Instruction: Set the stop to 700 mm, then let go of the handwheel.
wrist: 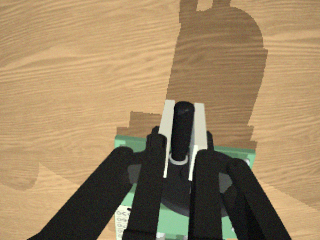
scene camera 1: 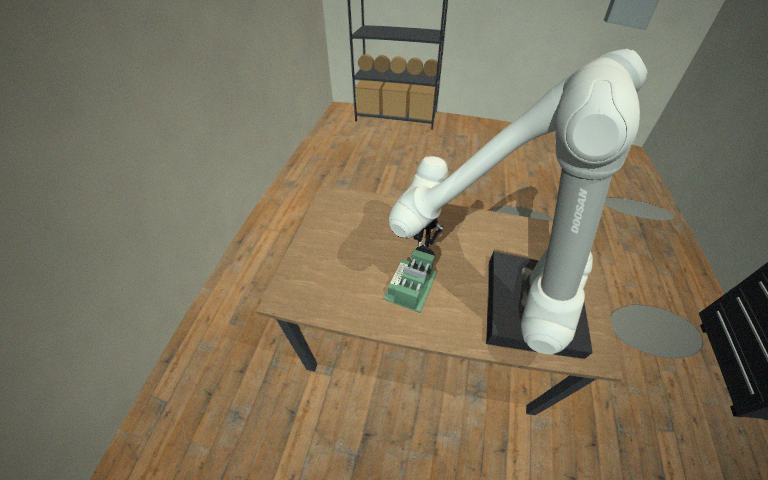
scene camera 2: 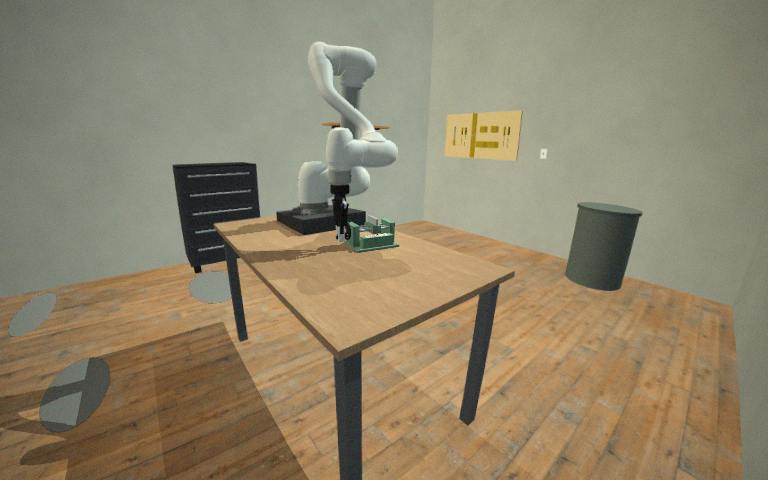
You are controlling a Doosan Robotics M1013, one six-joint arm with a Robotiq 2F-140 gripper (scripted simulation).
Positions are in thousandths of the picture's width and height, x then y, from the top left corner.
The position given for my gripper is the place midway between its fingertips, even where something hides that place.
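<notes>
My gripper (scene camera 2: 443, 501) is visible. A black crank handle (wrist: 573, 485) is in sight, as is my gripper again (wrist: 573, 485).
</notes>
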